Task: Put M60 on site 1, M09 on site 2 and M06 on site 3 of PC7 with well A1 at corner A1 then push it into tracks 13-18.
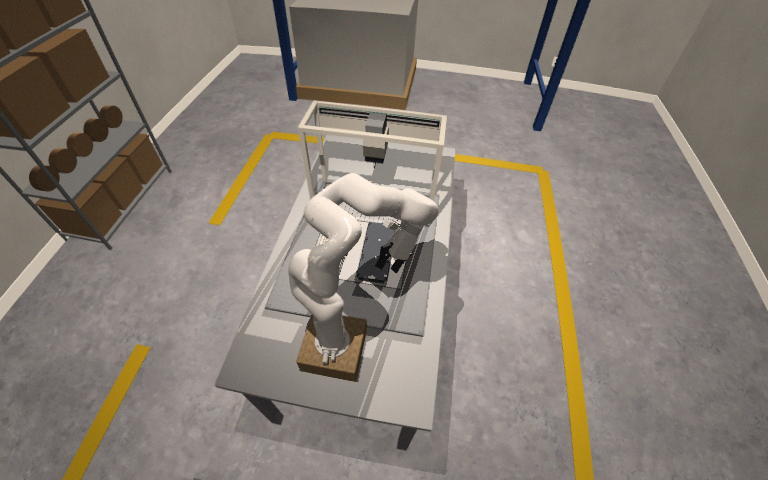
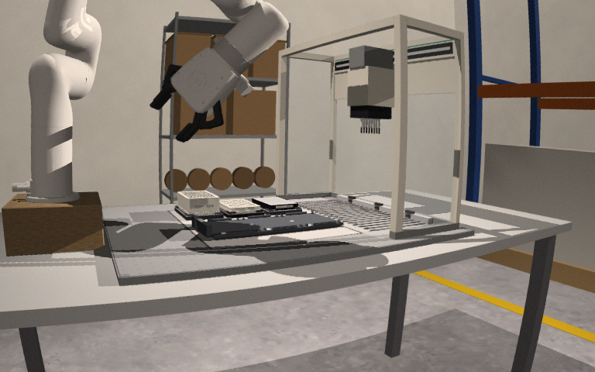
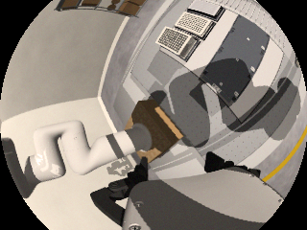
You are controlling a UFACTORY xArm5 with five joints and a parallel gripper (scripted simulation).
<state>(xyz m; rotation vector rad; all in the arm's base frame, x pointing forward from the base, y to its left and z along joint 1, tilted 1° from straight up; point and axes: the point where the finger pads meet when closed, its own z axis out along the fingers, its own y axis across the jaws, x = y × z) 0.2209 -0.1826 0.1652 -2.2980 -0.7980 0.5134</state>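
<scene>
Right now the 96-well plate M06 is 270 mm ahead of my hand, 240 mm to the left of it and 220 mm below it. The rest, counted from my hand: plate nest S2: 270 mm ahead, 240 mm to the left, 240 mm below; dark nest S1: 170 mm ahead, 270 mm to the left, 240 mm below; carrier PC7: 260 mm ahead, 50 mm to the left, 230 mm below.
</scene>
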